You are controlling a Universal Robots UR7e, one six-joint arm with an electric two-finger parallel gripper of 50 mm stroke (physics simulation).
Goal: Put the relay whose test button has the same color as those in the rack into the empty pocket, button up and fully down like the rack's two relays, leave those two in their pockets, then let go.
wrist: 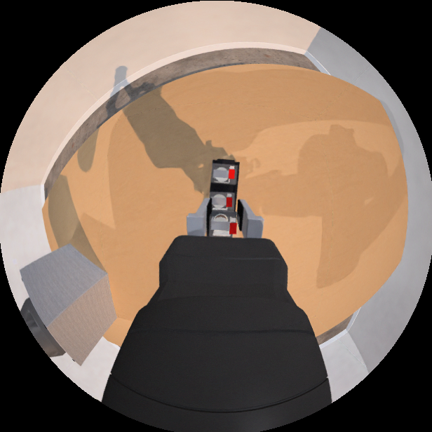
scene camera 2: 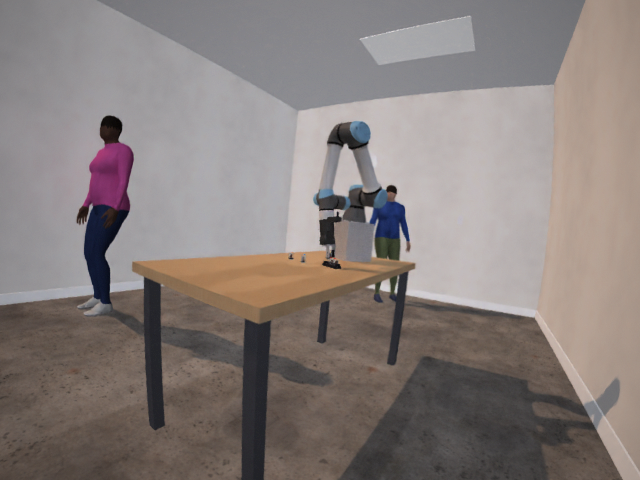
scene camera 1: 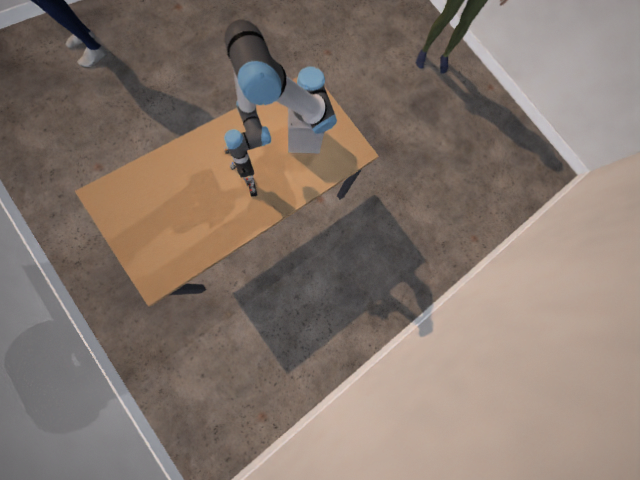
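Pixels of known places: gripper, fingertip midpoint: (scene camera 2: 330, 257) (scene camera 1: 250, 183); arm's base, origin of the base link: (scene camera 2: 353, 220).
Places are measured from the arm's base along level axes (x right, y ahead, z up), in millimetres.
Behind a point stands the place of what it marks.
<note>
My gripper (wrist: 224, 208) (scene camera 2: 329, 255) {x -150, y 422, z -203 mm} (scene camera 1: 249, 179) {x -150, y 422, z -203 mm} is shut on a relay (wrist: 220, 226) with a red test button, which faces up toward the wrist camera. The relay is at the near end of the black rack (wrist: 223, 188) (scene camera 2: 336, 266) {x -203, y 440, z -239 mm} (scene camera 1: 253, 193), in line with its row. Its lower part and the pocket under it are hidden, so I cannot tell how deep it sits. In the wrist view the rack's two relays, the far relay (wrist: 220, 173) and the middle relay (wrist: 218, 201), stand in their pockets with red buttons up. The middle one is close in front of the fingers.
Two small loose parts, one (scene camera 1: 233, 166) {x -13, y 459, z -217 mm} (scene camera 2: 302, 258) {x -8, y 474, z -227 mm} and another (scene camera 1: 227, 151) {x 85, y 448, z -220 mm} (scene camera 2: 291, 256) {x 89, y 457, z -230 mm}, lie on the wooden table (scene camera 1: 129, 227) {x -75, y 1077, z -251 mm} (scene camera 2: 222, 279) {x -184, y 1063, z -250 mm} (wrist: 280, 240). A grey box (scene camera 1: 305, 143) {x -95, y 49, z -148 mm} (scene camera 2: 359, 241) {x -91, y 57, z -126 mm} (wrist: 65, 282) stands under the robot's base. Two people stand beyond the table.
</note>
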